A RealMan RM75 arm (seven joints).
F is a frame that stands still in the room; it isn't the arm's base.
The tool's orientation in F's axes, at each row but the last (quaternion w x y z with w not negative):
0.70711 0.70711 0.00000 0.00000
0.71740 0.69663 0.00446 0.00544
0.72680 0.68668 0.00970 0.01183
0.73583 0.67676 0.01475 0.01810
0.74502 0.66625 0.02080 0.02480
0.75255 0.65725 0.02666 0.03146
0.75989 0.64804 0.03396 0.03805
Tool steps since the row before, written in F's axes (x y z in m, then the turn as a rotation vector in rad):
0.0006 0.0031 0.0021 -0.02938 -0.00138 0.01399
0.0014 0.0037 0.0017 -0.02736 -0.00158 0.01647
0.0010 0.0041 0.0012 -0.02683 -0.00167 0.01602
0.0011 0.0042 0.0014 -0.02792 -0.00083 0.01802
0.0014 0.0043 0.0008 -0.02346 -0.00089 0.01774
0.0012 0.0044 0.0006 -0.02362 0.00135 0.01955
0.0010 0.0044 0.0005 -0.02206 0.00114 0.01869
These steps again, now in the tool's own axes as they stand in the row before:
0.0006 0.0021 -0.0031 -0.02938 0.01399 0.00138
0.0015 0.0018 -0.0036 -0.02736 0.01646 0.00168
0.0011 0.0014 -0.0040 -0.02683 0.01600 0.00176
0.0013 0.0017 -0.0040 -0.02788 0.01807 0.00104
0.0017 0.0013 -0.0041 -0.02343 0.01775 0.00136
0.0016 0.0012 -0.0042 -0.02340 0.01984 -0.00063
0.0014 0.0012 -0.0041 -0.02187 0.01894 -0.00040

